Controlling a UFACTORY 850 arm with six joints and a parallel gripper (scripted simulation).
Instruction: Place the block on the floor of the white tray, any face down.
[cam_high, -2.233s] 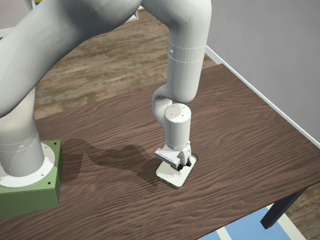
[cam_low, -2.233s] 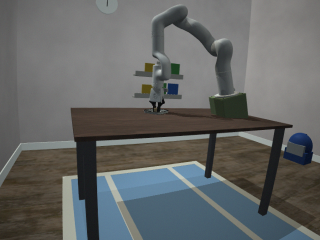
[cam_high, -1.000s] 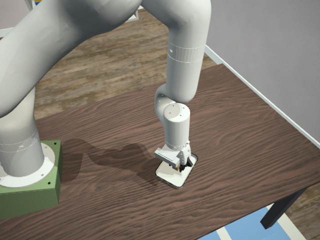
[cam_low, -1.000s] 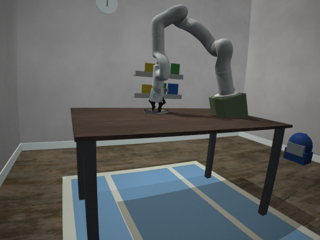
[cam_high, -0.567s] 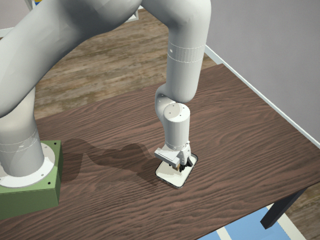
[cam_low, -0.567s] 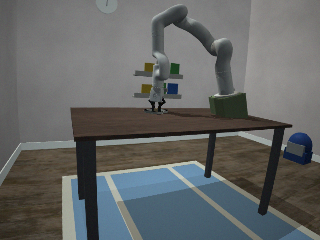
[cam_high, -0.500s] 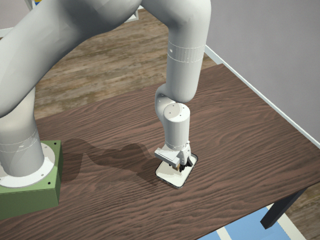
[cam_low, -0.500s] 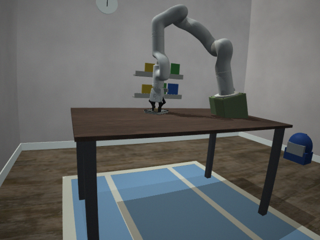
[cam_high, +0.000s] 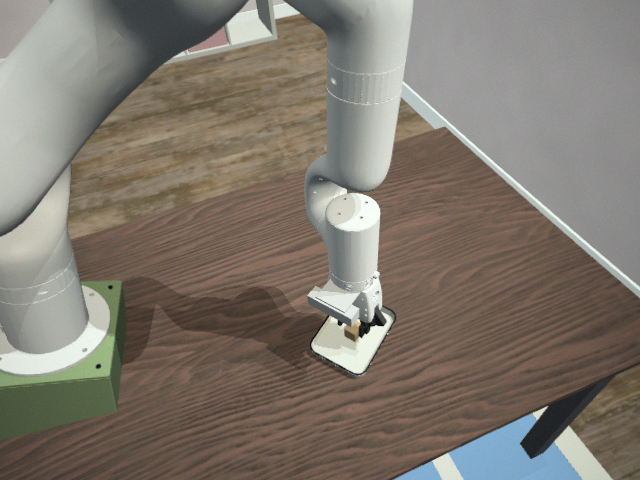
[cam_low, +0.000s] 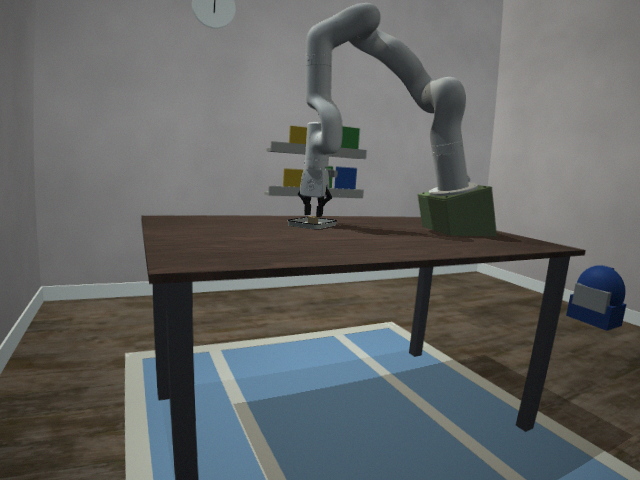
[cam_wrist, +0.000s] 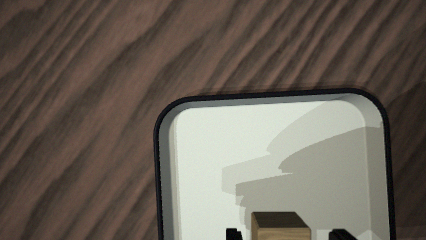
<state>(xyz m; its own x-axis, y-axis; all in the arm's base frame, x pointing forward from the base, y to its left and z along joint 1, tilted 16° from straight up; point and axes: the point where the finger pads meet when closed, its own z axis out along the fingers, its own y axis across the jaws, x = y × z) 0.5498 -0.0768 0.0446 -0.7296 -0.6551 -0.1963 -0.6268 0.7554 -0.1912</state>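
The small wooden block is 40 mm below my hand. The rest, counted from my hand: white tray: 40 mm below.
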